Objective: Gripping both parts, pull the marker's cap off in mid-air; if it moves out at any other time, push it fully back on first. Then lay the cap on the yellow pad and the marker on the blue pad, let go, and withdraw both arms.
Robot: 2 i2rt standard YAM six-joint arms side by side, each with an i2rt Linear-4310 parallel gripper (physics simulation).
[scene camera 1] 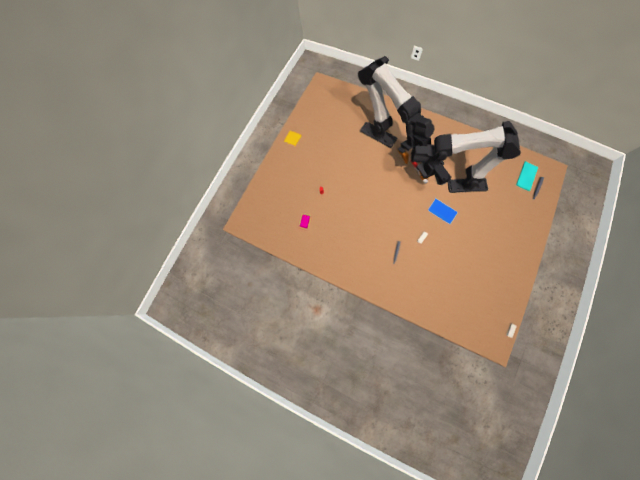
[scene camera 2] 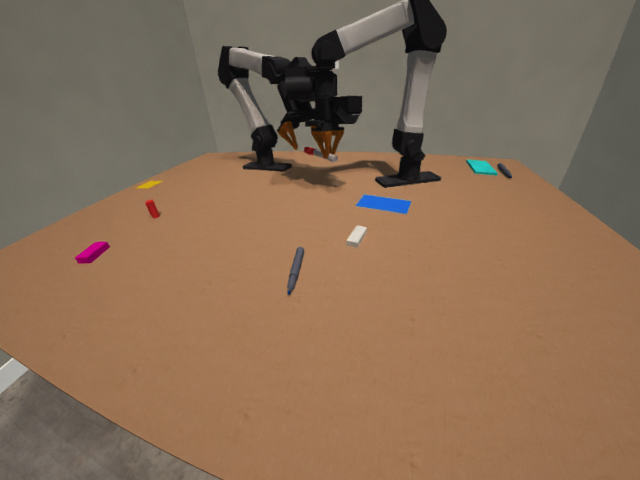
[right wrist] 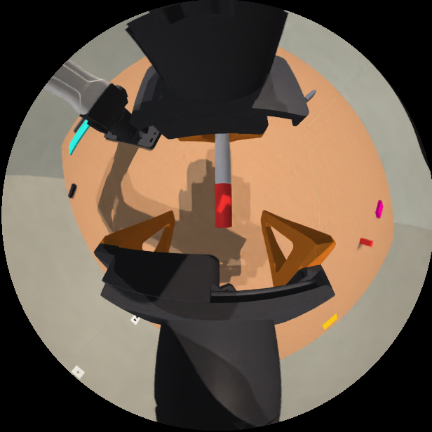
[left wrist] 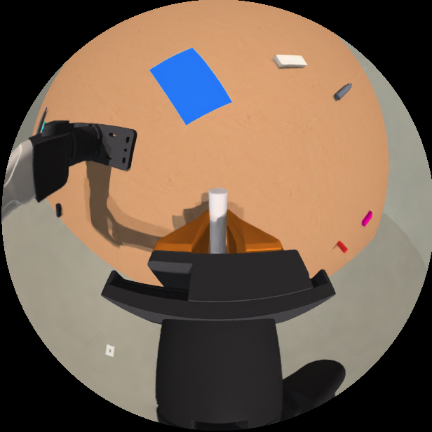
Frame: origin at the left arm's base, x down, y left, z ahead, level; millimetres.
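Where they show: left gripper, fingertip midpoint: (scene camera 1: pixel 423 178) (scene camera 2: pixel 328 158); right gripper, fingertip midpoint: (scene camera 2: pixel 310 145); left arm's base, origin of the base link: (scene camera 1: pixel 467 185) (scene camera 2: pixel 408 180); right arm's base, origin of the base link: (scene camera 1: pixel 378 135) (scene camera 2: pixel 266 167).
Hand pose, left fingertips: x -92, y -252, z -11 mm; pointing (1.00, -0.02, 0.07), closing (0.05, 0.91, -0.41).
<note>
Things, the pixels of their top centre, and the offset from my left fingertips. "pt": a spot on its surface instead.
- marker, surface spot: (scene camera 2: pixel 331 157) pt dx -6, dy +3, dz +22 mm
- red cap, middle of its top: (scene camera 2: pixel 310 147) dx -16, dy -35, dz -80 mm
- yellow pad, middle of its top: (scene camera 2: pixel 149 184) (scene camera 1: pixel 292 138) dx +91, dy -650, dz -334 mm
- blue pad, middle of its top: (scene camera 2: pixel 383 203) (scene camera 1: pixel 442 211) dx +91, dy +105, dz +143 mm
- loose red cylinder, middle of its top: (scene camera 2: pixel 148 201) (scene camera 1: pixel 321 188) dx +44, dy -498, dz +6 mm
- magenta block, middle of its top: (scene camera 2: pixel 91 249) (scene camera 1: pixel 304 221) dx +77, dy -589, dz +161 mm
- dark pen, middle of its top: (scene camera 2: pixel 294 266) (scene camera 1: pixel 396 252) dx +77, dy -148, dz +342 mm
- white block, middle of its top: (scene camera 2: pixel 357 233) (scene camera 1: pixel 422 237) dx +80, dy -15, dz +274 mm
- teal block, middle of its top: (scene camera 2: pixel 481 165) (scene camera 1: pixel 527 175) dx +84, dy +576, dz -26 mm
My left gripper (scene camera 2: pixel 327 155) (left wrist: pixel 217 214) is shut on the marker (scene camera 2: pixel 331 157) (left wrist: pixel 218 200) (right wrist: pixel 222 157), a grey barrel with a white end, held above the table. The red cap (scene camera 2: pixel 309 150) (right wrist: pixel 223 205) is on the marker's other end, with no gap seen at the joint. My right gripper (right wrist: pixel 217 215) is open, its fingertips on both sides of the cap's line and apart from it. The yellow pad (scene camera 1: pixel 292 138) (scene camera 2: pixel 149 184) (right wrist: pixel 330 321) lies at the left in scene camera 1. The blue pad (scene camera 1: pixel 443 211) (scene camera 2: pixel 383 204) (left wrist: pixel 191 86) lies below the left arm's base there.
A loose red cylinder (scene camera 1: pixel 321 190) (scene camera 2: pixel 152 209) and a magenta block (scene camera 1: pixel 305 221) (scene camera 2: pixel 93 252) lie at the left. A dark pen (scene camera 1: pixel 397 252) (scene camera 2: pixel 295 271) and a white block (scene camera 1: pixel 422 237) (scene camera 2: pixel 356 236) lie near the blue pad. A teal block (scene camera 1: pixel 527 176) (scene camera 2: pixel 481 167) lies at the right.
</note>
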